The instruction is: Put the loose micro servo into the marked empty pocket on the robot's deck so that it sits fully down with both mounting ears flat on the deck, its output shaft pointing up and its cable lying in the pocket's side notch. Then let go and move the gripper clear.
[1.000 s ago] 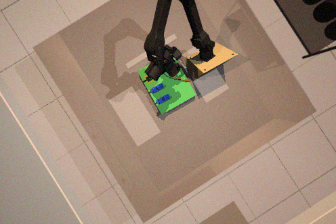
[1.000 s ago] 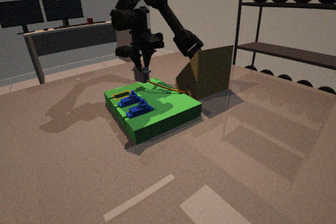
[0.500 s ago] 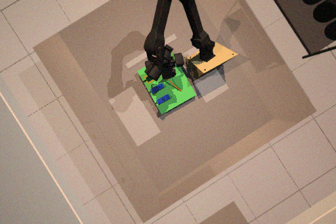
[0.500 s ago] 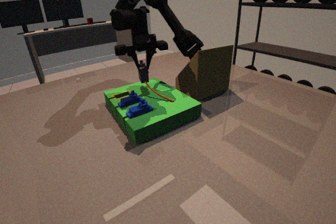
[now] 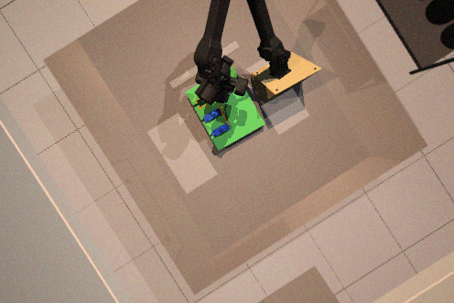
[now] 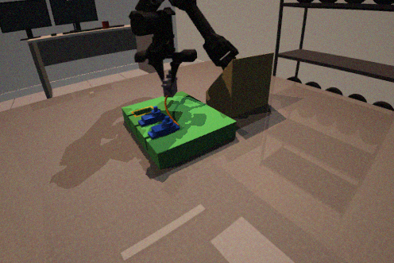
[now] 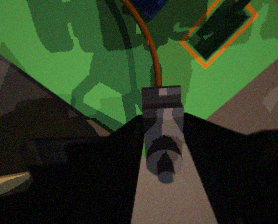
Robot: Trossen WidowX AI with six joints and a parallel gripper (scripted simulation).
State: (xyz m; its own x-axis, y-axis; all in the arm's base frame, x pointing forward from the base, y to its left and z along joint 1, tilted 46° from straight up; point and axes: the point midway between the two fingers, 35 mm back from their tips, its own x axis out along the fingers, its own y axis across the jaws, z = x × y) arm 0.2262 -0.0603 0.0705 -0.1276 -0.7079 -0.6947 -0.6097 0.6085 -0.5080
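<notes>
Right now the green deck is 10 cm below my gripper tip and 7 cm to the left of it.
</notes>
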